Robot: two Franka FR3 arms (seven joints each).
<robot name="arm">
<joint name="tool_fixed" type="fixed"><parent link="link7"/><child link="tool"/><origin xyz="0 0 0.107" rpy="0 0 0"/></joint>
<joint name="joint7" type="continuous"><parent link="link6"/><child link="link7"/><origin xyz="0 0.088 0" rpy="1.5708 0 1.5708"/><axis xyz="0 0 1"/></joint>
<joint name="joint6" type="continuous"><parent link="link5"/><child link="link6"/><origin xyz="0 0 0" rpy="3.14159 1.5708 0"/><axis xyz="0 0 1"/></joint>
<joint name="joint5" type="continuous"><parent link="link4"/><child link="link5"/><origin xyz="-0.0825 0.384 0" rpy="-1.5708 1.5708 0"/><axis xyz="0 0 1"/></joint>
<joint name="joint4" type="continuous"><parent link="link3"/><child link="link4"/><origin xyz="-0.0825 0 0" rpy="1.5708 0 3.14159"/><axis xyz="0 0 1"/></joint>
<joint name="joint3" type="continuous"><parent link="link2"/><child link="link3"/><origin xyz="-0.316 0 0" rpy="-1.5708 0 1.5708"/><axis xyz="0 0 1"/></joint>
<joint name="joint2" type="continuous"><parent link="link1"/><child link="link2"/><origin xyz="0 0 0" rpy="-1.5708 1.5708 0"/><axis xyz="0 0 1"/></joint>
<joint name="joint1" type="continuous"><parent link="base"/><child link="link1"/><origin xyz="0 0 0.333" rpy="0 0 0"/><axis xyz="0 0 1"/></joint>
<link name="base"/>
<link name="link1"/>
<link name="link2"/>
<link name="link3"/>
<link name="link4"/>
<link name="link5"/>
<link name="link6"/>
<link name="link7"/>
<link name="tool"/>
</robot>
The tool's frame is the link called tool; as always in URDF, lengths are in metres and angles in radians. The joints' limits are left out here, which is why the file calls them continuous.
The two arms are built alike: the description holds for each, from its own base.
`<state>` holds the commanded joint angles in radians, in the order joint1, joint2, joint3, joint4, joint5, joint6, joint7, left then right.
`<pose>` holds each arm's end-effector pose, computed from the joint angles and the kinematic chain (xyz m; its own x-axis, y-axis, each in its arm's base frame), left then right.
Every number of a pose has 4 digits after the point.
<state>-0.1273 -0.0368 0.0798 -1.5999 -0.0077 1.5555 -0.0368 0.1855 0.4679 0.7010 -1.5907 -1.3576 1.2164 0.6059</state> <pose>0.5408 -0.0257 0.6295 0.9999 -0.0109 -0.0081 -0.0108 -0.9999 0.0103 0.5338 0.3373 0.4423 0.9258 0.3755 0.0439 0.0805 -0.3093 0.9475</pose>
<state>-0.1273 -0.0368 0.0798 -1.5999 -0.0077 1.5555 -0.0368 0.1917 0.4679 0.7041 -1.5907 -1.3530 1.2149 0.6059</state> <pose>0.5408 -0.0257 0.6295 0.9999 -0.0109 -0.0081 -0.0108 -0.9999 0.0103 0.5304 0.3417 0.4422 0.9236 0.3811 0.0415 0.0860 -0.3116 0.9463</pose>
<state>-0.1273 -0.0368 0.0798 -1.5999 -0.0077 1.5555 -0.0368 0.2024 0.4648 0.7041 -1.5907 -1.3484 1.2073 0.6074</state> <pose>0.5408 -0.0257 0.6295 0.9999 -0.0109 -0.0081 -0.0108 -0.9999 0.0103 0.5257 0.3464 0.4437 0.9227 0.3834 0.0416 0.0863 -0.3106 0.9466</pose>
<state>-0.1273 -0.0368 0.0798 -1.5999 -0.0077 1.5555 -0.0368 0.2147 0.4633 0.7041 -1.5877 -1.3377 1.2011 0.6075</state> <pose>0.5408 -0.0257 0.6295 0.9999 -0.0109 -0.0081 -0.0108 -0.9999 0.0103 0.5206 0.3520 0.4448 0.9219 0.3856 0.0387 0.0919 -0.3145 0.9448</pose>
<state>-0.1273 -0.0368 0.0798 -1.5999 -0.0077 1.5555 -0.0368 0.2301 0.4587 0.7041 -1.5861 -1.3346 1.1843 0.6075</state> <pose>0.5408 -0.0257 0.6295 0.9999 -0.0109 -0.0081 -0.0108 -0.9999 0.0103 0.5139 0.3577 0.4483 0.9216 0.3862 0.0385 0.0897 -0.3085 0.9470</pose>
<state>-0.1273 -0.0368 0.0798 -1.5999 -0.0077 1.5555 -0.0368 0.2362 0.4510 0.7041 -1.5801 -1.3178 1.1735 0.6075</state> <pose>0.5408 -0.0257 0.6295 0.9999 -0.0109 -0.0081 -0.0108 -0.9999 0.0103 0.5100 0.3594 0.4536 0.9255 0.3766 0.0394 0.0890 -0.3173 0.9442</pose>
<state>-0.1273 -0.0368 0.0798 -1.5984 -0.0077 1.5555 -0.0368 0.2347 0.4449 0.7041 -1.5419 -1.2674 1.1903 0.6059</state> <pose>0.5408 -0.0257 0.6303 0.9999 -0.0109 -0.0066 -0.0108 -0.9999 0.0104 0.5123 0.3612 0.4668 0.9314 0.3601 0.0535 0.0941 -0.3799 0.9202</pose>
